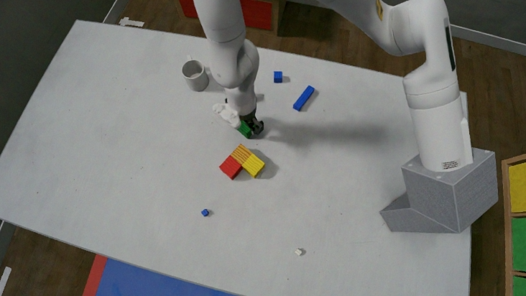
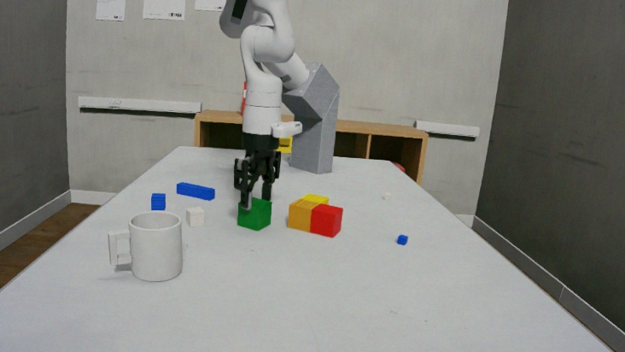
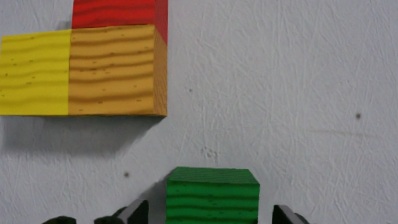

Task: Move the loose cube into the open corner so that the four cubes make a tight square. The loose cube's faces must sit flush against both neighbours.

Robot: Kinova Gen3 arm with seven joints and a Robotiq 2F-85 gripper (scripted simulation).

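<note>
The green cube is 30 mm below my hand. From my hand the other things lie so: small white cube: 120 mm to the right, 40 mm below, 20 mm behind; then yellow cube: 140 mm to the left, 30 mm below, 20 mm behind; then orange cube: 100 mm to the left, 30 mm below, 20 mm ahead.
</note>
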